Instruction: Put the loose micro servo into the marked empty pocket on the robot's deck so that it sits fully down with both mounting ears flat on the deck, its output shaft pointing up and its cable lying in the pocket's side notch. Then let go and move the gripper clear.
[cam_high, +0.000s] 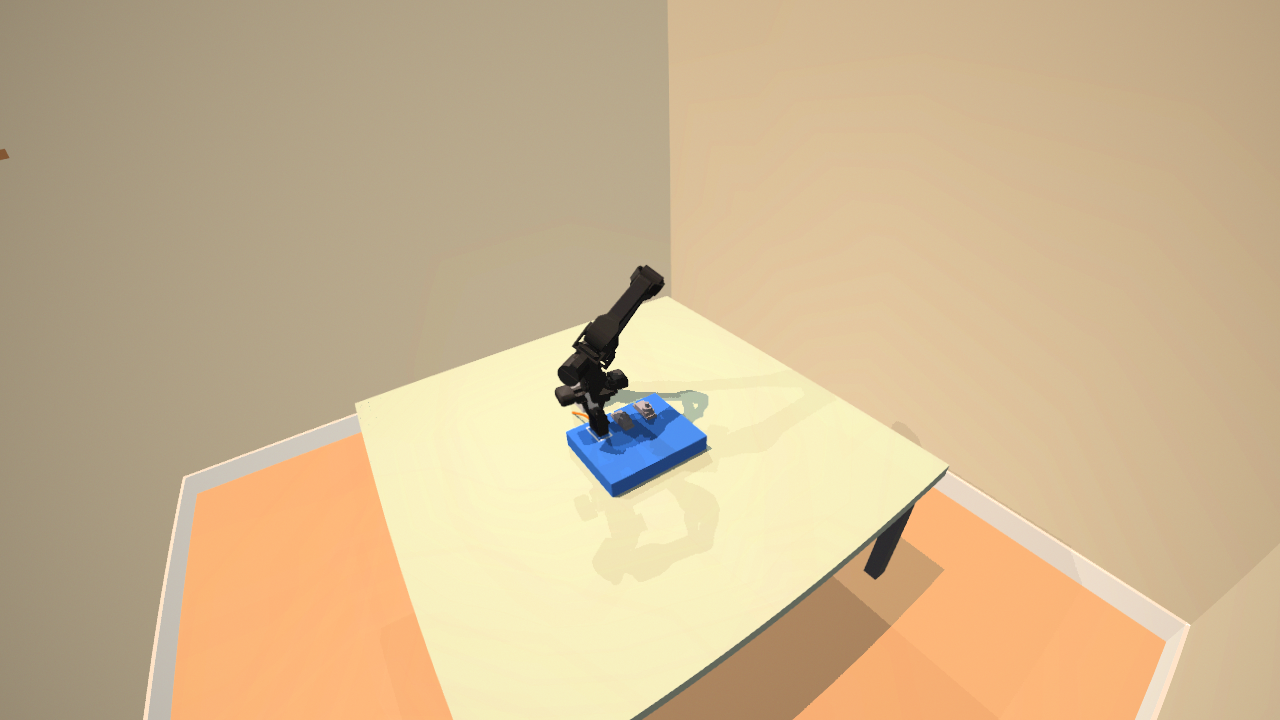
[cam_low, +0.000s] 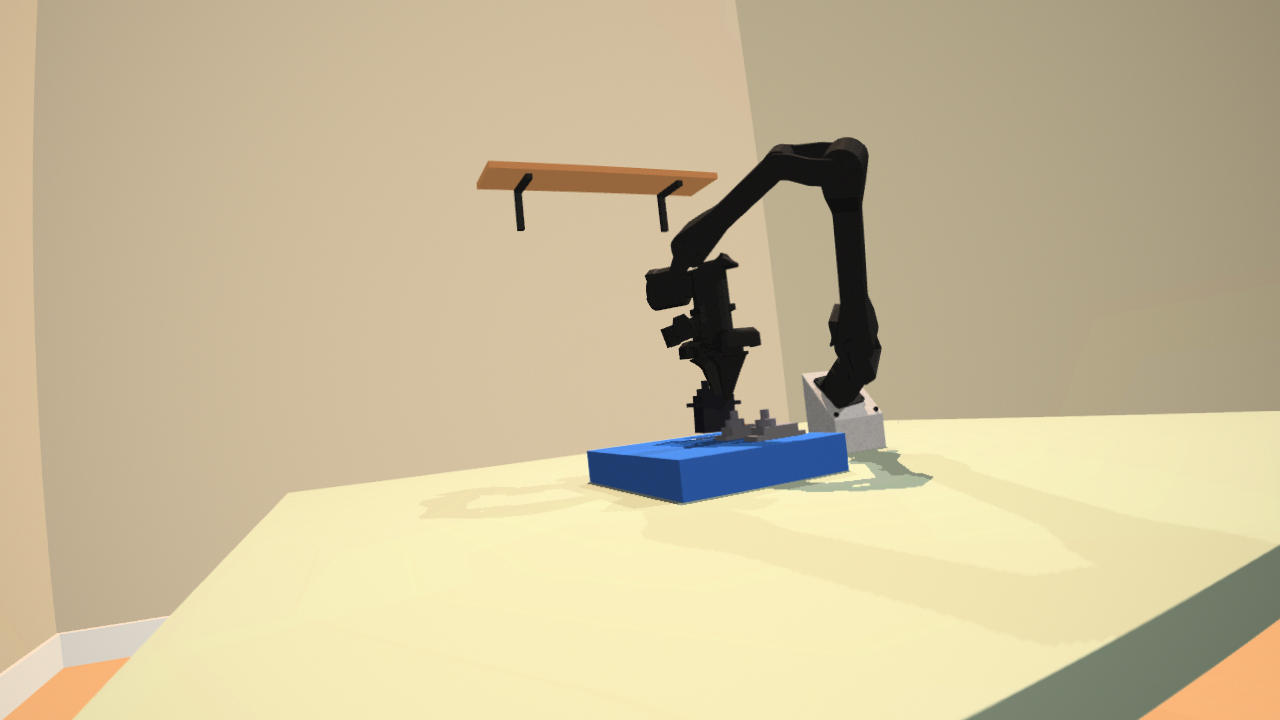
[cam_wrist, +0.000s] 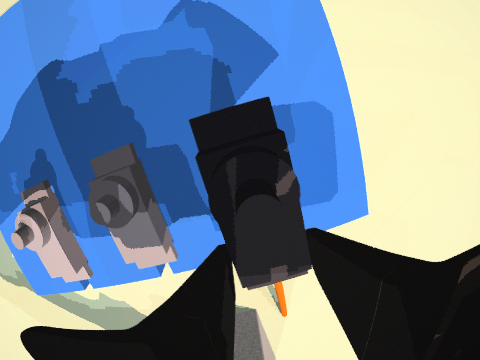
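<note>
Now: gripper tip 130 mm short of the blue deck, 60 mm to the right of it and 80 mm above it.
</note>
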